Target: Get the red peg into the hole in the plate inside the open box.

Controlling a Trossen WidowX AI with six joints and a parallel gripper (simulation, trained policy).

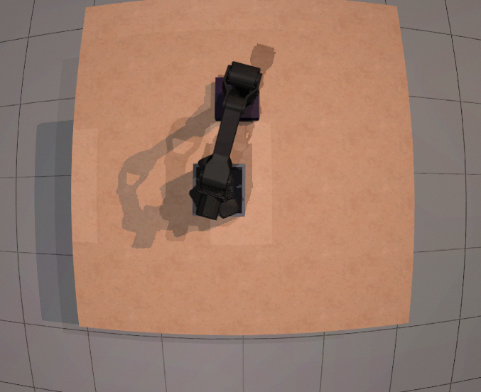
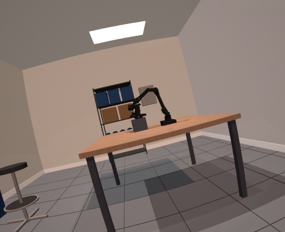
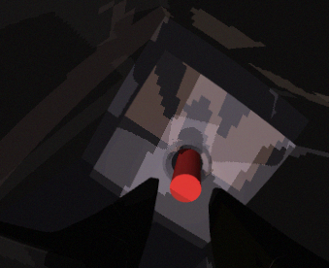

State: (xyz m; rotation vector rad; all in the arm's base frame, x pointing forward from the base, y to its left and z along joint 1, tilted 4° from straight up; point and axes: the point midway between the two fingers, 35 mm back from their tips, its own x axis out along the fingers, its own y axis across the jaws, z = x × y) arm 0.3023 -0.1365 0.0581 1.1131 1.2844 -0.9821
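Now: gripper tip 4 cm above the red peg. Round my gripper tip: plate: 4 cm below.
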